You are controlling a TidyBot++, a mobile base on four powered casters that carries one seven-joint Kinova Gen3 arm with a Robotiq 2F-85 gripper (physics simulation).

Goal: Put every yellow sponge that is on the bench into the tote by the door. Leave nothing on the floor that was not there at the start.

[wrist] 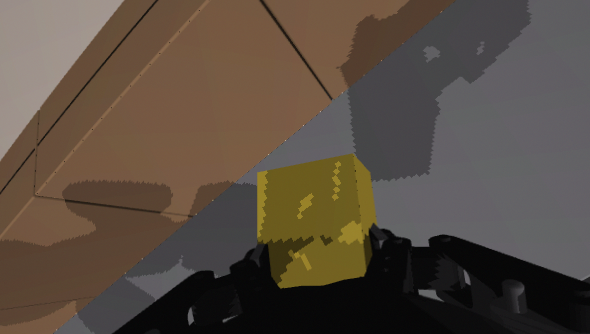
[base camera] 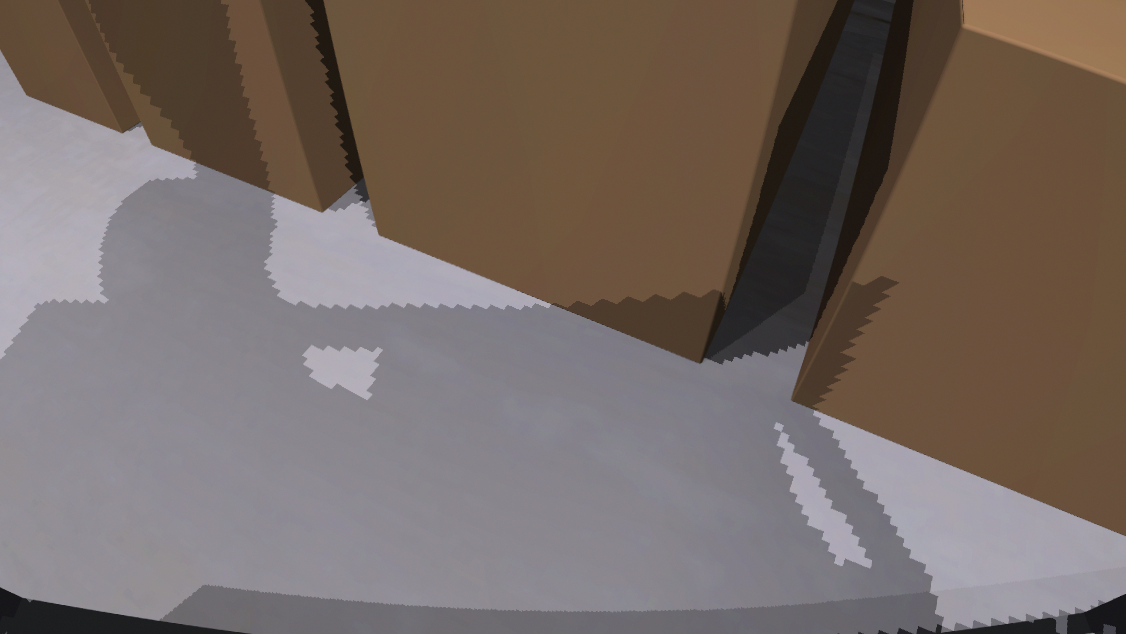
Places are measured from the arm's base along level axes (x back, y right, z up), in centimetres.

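Where they show: gripper, fingertip midpoint: point(wrist: 318, 246).
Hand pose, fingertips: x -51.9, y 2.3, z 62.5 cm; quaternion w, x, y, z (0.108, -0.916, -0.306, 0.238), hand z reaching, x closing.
Observation:
Each offset is from my fingertips to the centre of the thing. "spot": to the spot under its first point. Level surfaces: height alone.
A yellow sponge {dx +0.5, dy -0.1, dz +0.5 cm} point(wrist: 311, 202), block-shaped, is in the lower middle of the wrist view. My gripper point(wrist: 318, 246) is shut on it, with one black finger against its left side and one against its right side. The sponge's far part sticks out beyond the fingertips, and its near end is partly hidden by the gripper body. The gripper does not show in the base camera view. The tote and the door do not show in either view. I cannot tell how high the sponge is above the grey surface behind it.
Large brown box-shaped bodies point(base camera: 551, 141) point(base camera: 992, 252) stand on the pale floor {dz -102.2 cm} point(base camera: 488, 488) in the base view, with a narrow dark gap between two of them. In the wrist view a brown panelled surface {spot: dx -14.7, dy +4.9, dz +2.2 cm} point(wrist: 200, 100) meets a grey surface {dz -10.8 cm} point(wrist: 500, 150) along a diagonal edge.

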